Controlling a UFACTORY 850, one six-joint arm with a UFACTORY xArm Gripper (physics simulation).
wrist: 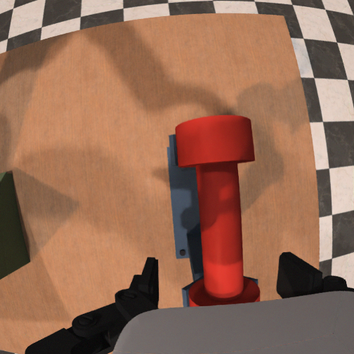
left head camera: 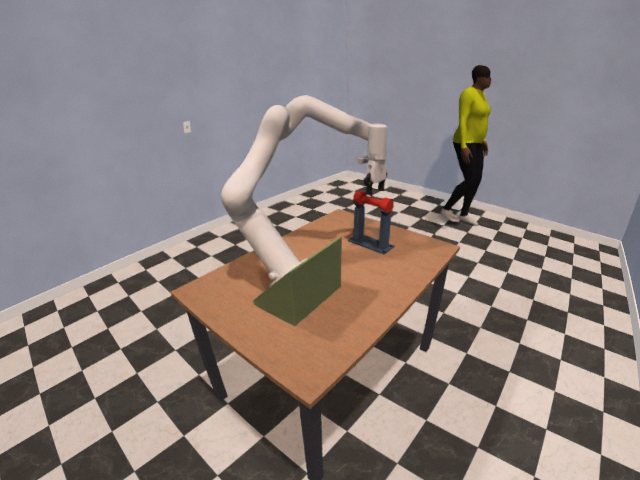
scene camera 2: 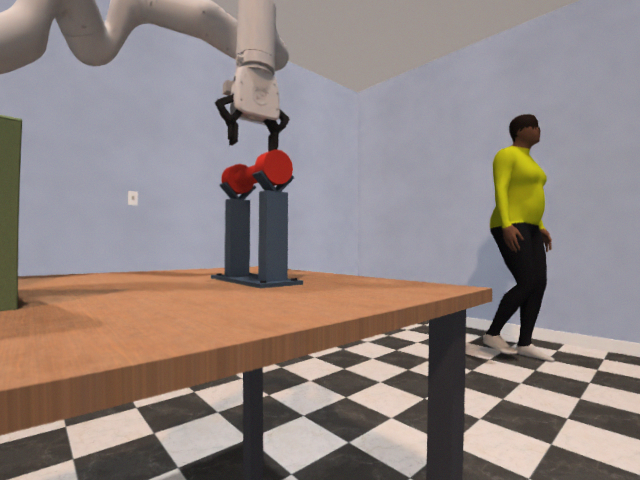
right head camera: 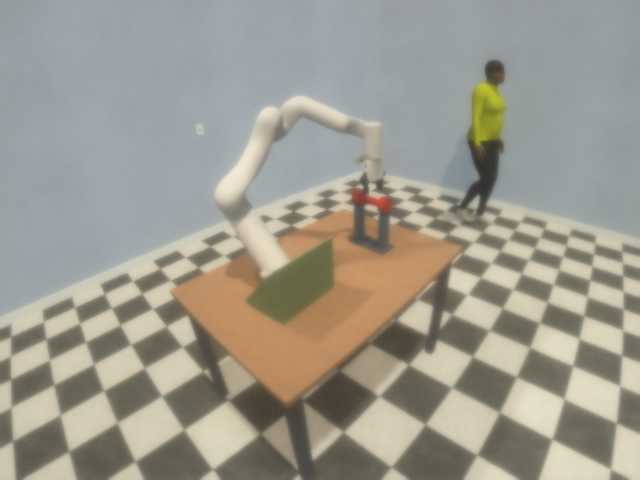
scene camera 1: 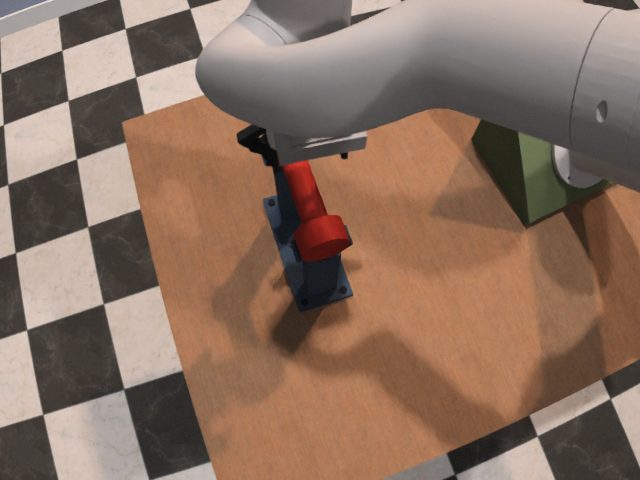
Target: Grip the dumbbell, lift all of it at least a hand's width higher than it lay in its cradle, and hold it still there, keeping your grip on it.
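Observation:
The red dumbbell (left head camera: 373,201) (right head camera: 372,199) (scene camera 1: 305,191) (scene camera 2: 273,166) (wrist: 220,215) lies level in the V-shaped rests of the dark blue two-post cradle (left head camera: 385,232) (right head camera: 383,230) (scene camera 1: 320,276) (scene camera 2: 272,235) (wrist: 184,210). My gripper (left head camera: 375,189) (scene camera 2: 252,146) (wrist: 220,276) is open and empty, pointing down. In scene camera 2 its fingertips are a little above the dumbbell. In the wrist view the black fingers stand either side of the dumbbell's line, near the head at the bottom of the view. My gripper body hides part of that head. In scene camera 1 the arm and gripper hide that end.
The cradle is on the wooden table (left head camera: 356,361) (scene camera 1: 413,310) (scene camera 2: 129,335). The green mount (left head camera: 315,284) (right head camera: 305,289) (scene camera 1: 542,191) of the arm stands on the same table. A person in a yellow top (left head camera: 473,116) (right head camera: 487,113) (scene camera 2: 519,188) stands beyond the table.

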